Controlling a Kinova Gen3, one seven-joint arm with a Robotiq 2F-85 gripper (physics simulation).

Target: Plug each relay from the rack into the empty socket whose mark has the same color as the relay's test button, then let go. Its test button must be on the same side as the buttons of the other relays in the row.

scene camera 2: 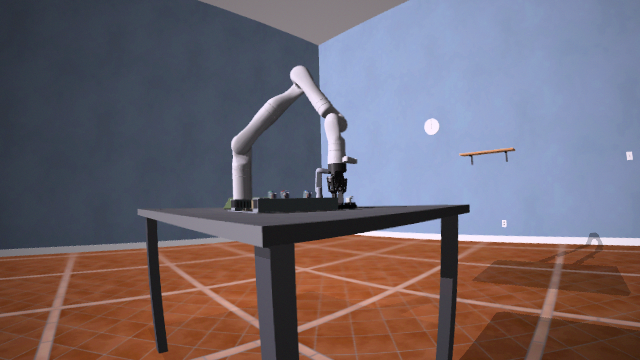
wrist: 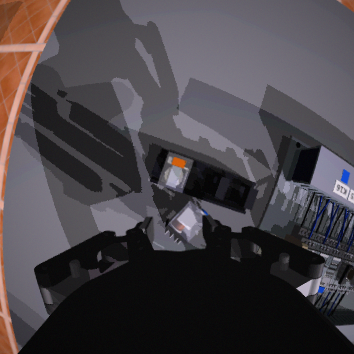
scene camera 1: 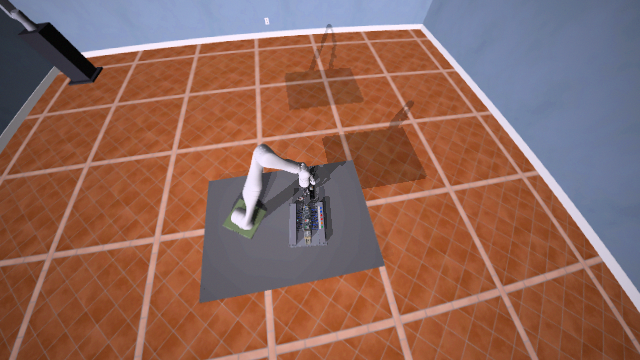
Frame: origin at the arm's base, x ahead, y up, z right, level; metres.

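Seen in the pictures: gripper, between the fingertips: (wrist: 177,225) (scene camera 1: 305,191).
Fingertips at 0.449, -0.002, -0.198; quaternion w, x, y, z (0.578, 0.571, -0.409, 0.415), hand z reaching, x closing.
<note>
Pixels of each thing's middle, then the offset from my fingertips to it, as dx, dy, dz.
- clear relay, middle of its body: (wrist: 184,221) +0.003, -0.010, +0.007
- black rack, middle of its body: (wrist: 204,181) (scene camera 2: 343,205) (scene camera 1: 311,192) +0.048, -0.009, +0.014
- blue mark, middle of its body: (wrist: 345,176) +0.099, +0.023, +0.159
- small pale object, middle of its body: (scene camera 1: 300,198) -0.047, -0.007, +0.053
In the wrist view, a clear relay (wrist: 187,219) with a blue button lies tilted on the table, its pins pointing lower left. My gripper (wrist: 177,225) (scene camera 1: 306,190) (scene camera 2: 339,199) is partly open, low over the table, with its fingers on either side of this relay; whether they touch it is unclear. A relay (wrist: 175,175) with an orange button stands in the left end of the black rack (wrist: 239,197) (scene camera 1: 313,193). A blue mark (wrist: 346,176) shows by label K16 on the socket panel. Most sockets and marks are outside the wrist view.
The socket panel's grey side duct (scene camera 1: 293,225) (scene camera 2: 295,205) and its other duct (wrist: 325,167) stand above the wired rows. Blue wires (wrist: 345,222) run between duct and sockets. A small pale object (scene camera 1: 300,199) lies between the rack and panel, too small to identify.
</note>
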